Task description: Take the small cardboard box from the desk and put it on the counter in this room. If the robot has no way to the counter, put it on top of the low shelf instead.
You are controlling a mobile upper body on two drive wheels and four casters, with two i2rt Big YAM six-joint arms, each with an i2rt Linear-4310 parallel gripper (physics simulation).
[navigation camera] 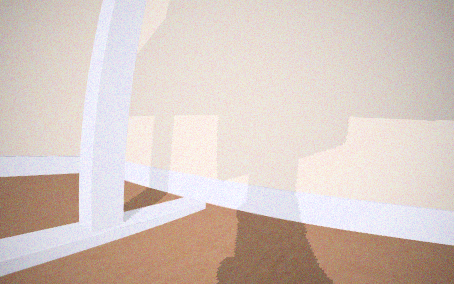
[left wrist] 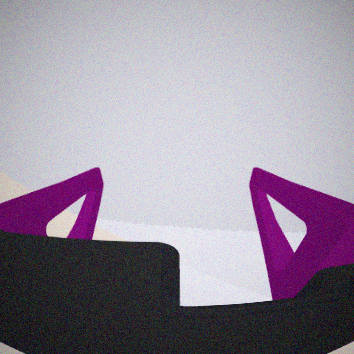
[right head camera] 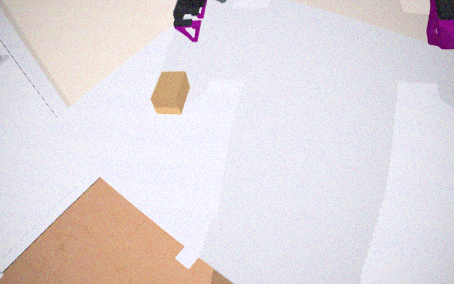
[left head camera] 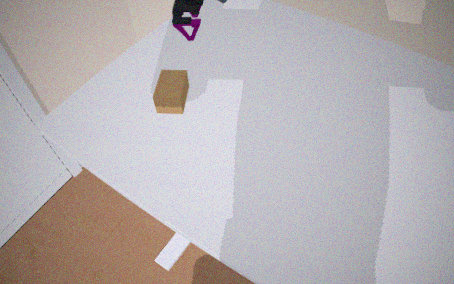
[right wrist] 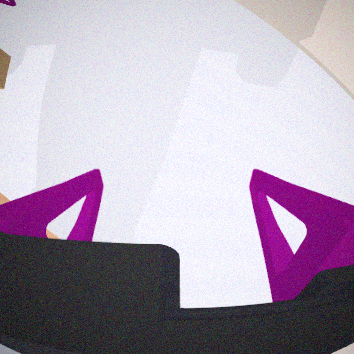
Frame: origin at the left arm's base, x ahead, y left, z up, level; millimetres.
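Seen in the pictures: left gripper, fingertip midpoint: (left wrist: 175,175) (right head camera: 198,29) (left head camera: 193,28); right gripper, fingertip midpoint: (right wrist: 175,176).
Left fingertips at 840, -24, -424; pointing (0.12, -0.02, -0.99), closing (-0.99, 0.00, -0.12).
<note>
Pixels of each thing's top centre, then the offset from my left fingertips to it, as dx, dy, dz. "spot": a spot on its surface instead. Level surfaces: height alone.
- small brown cardboard box, top centre: (left head camera: 170,83) (right head camera: 168,84) -236, +19, +14
- white desk, surface height: dz -36
- white bar end, surface spot: (left head camera: 172,251) spot: -301, +166, -961
- brown floor, surface height: dz -986
The small brown cardboard box (left head camera: 171,90) (right head camera: 171,90) (right wrist: 4,67) stands on the white desk (left head camera: 310,150) (right head camera: 300,160) (left wrist: 175,100) (right wrist: 115,110), near its upper left side in the head views. My left gripper (left head camera: 192,29) (right head camera: 197,26) (left wrist: 175,175) is open and empty. In the head views it shows above the box in the picture, apart from it. My right gripper (right head camera: 441,40) (right wrist: 175,176) is open and empty, over the desk, far to the right of the box. I cannot tell the counter or the low shelf for certain in these views.
A white piece of furniture (left head camera: 25,165) (right head camera: 30,200) lies at the left, close to the desk's corner. A white bar end (left head camera: 172,251) (right head camera: 187,257) sticks out over the brown floor (left head camera: 100,225) (right head camera: 110,225). The navigation camera shows a white upright post (navigation camera: 112,110) on a foot bar (navigation camera: 160,207), before a wall (navigation camera: 275,75).
</note>
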